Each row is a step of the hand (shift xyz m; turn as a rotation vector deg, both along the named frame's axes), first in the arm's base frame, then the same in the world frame.
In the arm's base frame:
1: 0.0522 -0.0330 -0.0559 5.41 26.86 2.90
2: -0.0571 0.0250 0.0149 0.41 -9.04 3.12
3: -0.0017 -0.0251 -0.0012 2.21 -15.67 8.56
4: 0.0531 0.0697 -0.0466 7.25 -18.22 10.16
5: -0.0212 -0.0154 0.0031 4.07 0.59 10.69
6: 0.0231 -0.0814 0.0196 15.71 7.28 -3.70
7: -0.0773 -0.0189 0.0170 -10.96 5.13 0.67
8: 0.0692 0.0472 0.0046 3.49 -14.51 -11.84
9: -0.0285 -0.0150 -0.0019 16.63 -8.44 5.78
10: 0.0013 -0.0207 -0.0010 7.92 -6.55 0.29
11: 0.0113 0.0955 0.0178 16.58 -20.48 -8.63
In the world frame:
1: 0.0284 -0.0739 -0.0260 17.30 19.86 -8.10
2: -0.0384 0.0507 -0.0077 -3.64 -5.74 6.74
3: -0.0131 -0.0193 0.0095 -4.83 -9.12 14.74
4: 0.0769 0.0097 -0.0620 -1.46 -12.51 18.14
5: -0.0257 -0.0014 0.0057 4.40 3.68 9.91
6: -0.0160 -0.0639 0.0566 17.10 -2.80 -3.66
7: -0.0764 0.0263 0.0096 -7.32 8.98 -3.55
8: 0.0833 0.0091 -0.0042 -4.16 -18.24 -3.58
9: -0.0323 -0.0003 -0.0002 11.14 -10.98 11.69
10: -0.0084 -0.0171 0.0083 4.02 -8.33 4.48
11: 0.0548 0.0775 -0.0236 4.85 -26.98 4.14

